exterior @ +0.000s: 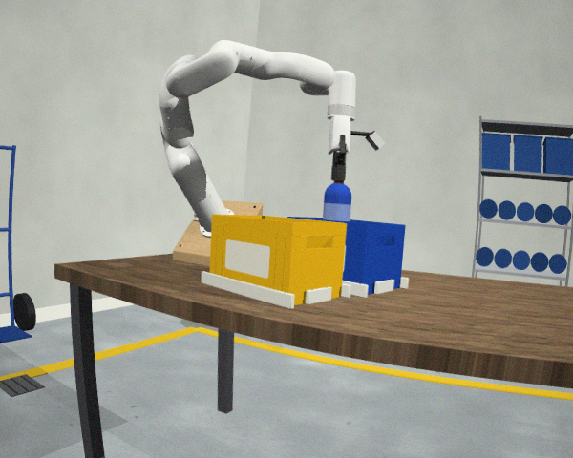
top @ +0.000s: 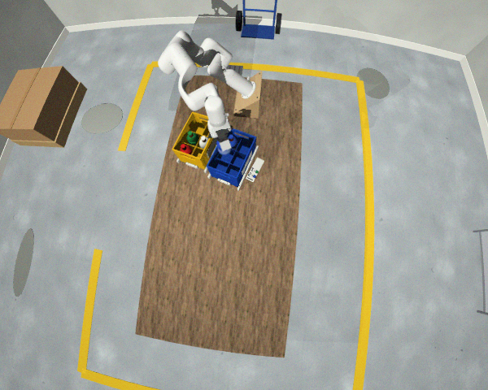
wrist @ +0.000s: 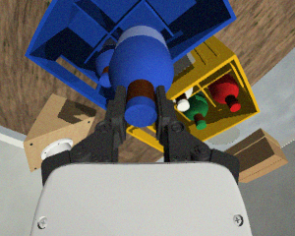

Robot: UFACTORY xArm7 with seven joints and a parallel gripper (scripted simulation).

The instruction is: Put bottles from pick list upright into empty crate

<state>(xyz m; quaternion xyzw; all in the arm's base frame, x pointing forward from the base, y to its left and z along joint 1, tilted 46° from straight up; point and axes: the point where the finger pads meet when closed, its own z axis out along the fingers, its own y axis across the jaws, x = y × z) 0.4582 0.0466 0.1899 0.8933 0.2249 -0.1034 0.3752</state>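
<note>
Now: the blue-label bottle 70 mm below my hand. Also, from my hand: white-label bottle: 60 mm behind, 140 mm to the right, 210 mm below; blue crate: 20 mm ahead, 40 mm to the left, 220 mm below; yellow crate: 80 mm behind, 180 mm to the right, 220 mm below.
</note>
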